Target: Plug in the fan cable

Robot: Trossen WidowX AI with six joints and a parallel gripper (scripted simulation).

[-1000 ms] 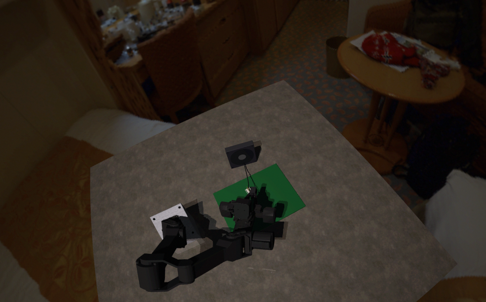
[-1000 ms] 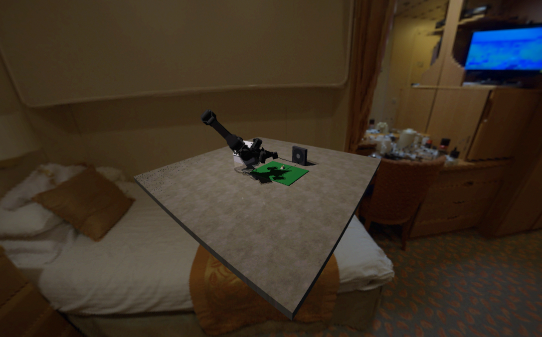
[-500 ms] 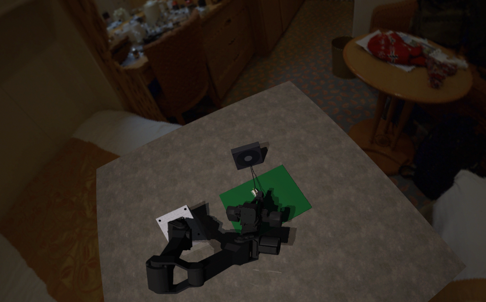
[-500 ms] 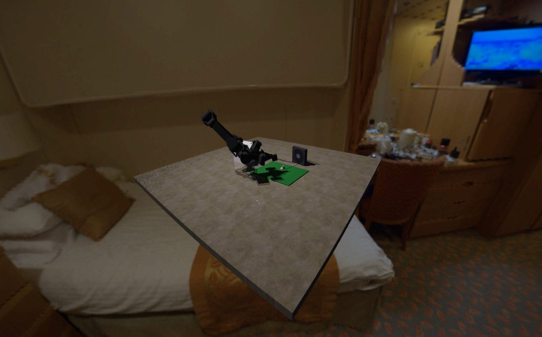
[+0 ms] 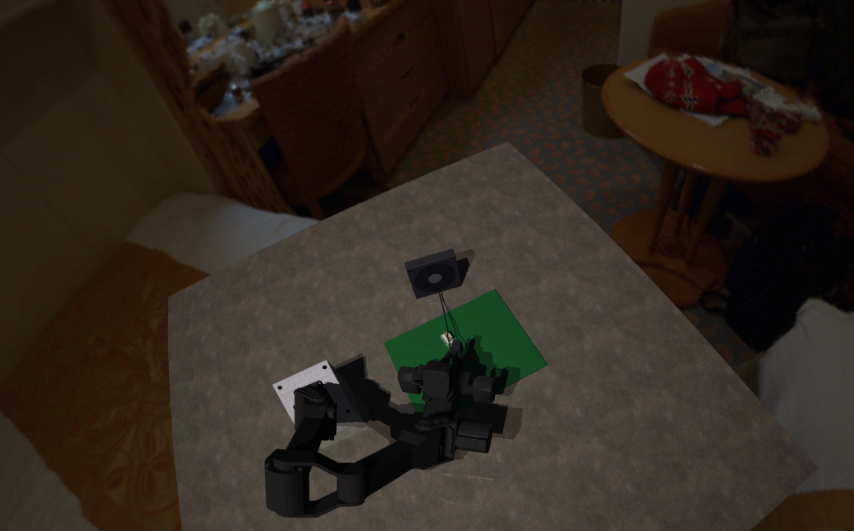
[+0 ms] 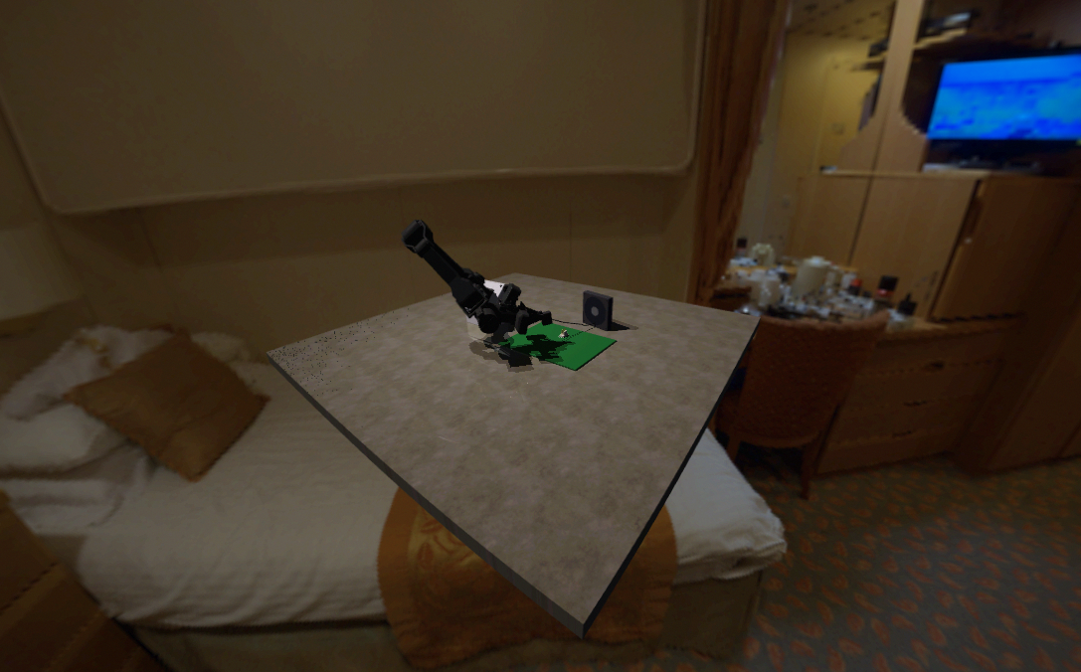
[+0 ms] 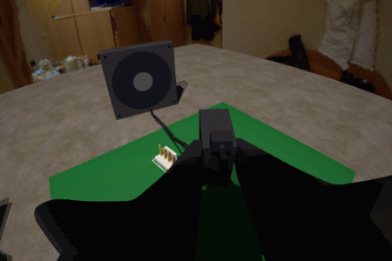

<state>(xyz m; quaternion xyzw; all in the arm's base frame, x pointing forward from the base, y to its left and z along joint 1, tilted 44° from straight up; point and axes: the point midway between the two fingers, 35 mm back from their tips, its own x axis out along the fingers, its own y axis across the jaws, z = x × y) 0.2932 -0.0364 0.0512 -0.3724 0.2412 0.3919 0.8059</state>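
Right now my gripper tip is 20 mm short of the green board, 40 mm to the right of it and 120 mm above it. Round my gripper tip: white four-pin header 10 mm ahead, 90 mm to the left, 100 mm below; black fan 50 mm ahead, 230 mm to the left, 40 mm below; black plug 10 mm to the left, 10 mm below.
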